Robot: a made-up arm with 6 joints. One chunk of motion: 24 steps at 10 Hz.
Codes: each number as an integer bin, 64 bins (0 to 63) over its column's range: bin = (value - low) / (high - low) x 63, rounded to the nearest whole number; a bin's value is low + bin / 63 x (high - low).
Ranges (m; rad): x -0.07..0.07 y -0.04..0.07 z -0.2..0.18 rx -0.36..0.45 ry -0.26..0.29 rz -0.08..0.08
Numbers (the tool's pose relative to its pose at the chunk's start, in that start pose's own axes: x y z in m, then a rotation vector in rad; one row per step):
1: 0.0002 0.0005 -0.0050 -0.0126 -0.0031 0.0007
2: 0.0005 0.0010 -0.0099 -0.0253 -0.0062 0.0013
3: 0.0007 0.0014 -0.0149 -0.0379 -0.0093 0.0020
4: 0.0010 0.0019 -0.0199 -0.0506 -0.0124 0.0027
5: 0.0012 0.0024 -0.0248 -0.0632 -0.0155 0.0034
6: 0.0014 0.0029 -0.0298 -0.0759 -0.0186 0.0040
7: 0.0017 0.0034 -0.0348 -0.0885 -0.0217 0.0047
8: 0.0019 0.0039 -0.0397 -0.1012 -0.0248 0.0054
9: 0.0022 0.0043 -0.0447 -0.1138 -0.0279 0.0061
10: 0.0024 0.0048 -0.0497 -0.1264 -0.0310 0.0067
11: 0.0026 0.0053 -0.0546 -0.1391 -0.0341 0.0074
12: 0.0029 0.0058 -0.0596 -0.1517 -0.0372 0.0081
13: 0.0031 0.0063 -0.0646 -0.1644 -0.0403 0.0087
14: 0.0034 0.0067 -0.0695 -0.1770 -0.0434 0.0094
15: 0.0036 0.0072 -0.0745 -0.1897 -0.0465 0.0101
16: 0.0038 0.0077 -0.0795 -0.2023 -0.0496 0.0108
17: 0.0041 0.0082 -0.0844 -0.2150 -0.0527 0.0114
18: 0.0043 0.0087 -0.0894 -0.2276 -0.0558 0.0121
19: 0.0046 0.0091 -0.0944 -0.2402 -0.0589 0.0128
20: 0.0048 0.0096 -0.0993 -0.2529 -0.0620 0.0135
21: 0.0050 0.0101 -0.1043 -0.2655 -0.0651 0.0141
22: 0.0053 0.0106 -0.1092 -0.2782 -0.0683 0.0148
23: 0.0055 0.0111 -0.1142 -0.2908 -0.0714 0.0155
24: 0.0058 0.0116 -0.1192 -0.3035 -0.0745 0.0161
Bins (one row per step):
1: 32 23 32 27 29 32
2: 32 23 32 26 29 32
3: 32 24 31 25 29 32
4: 32 24 30 24 28 33
5: 32 24 29 23 28 33
6: 32 25 28 22 28 33
7: 32 25 27 21 27 33
8: 32 25 27 20 27 34
9: 32 25 26 19 27 34
10: 33 26 25 18 26 34
11: 33 26 24 17 26 34
12: 33 26 23 16 26 35
13: 33 27 22 15 25 35
14: 33 27 22 14 25 35
15: 33 27 21 13 24 35
16: 33 27 20 12 24 36
17: 33 28 19 11 24 36
18: 33 28 18 10 23 36
19: 34 28 18 9 23 37
20: 34 28 17 8 23 37
21: 34 29 16 7 22 37
22: 34 29 15 6 22 37
23: 34 29 14 5 22 38
24: 34 30 13 4 21 38

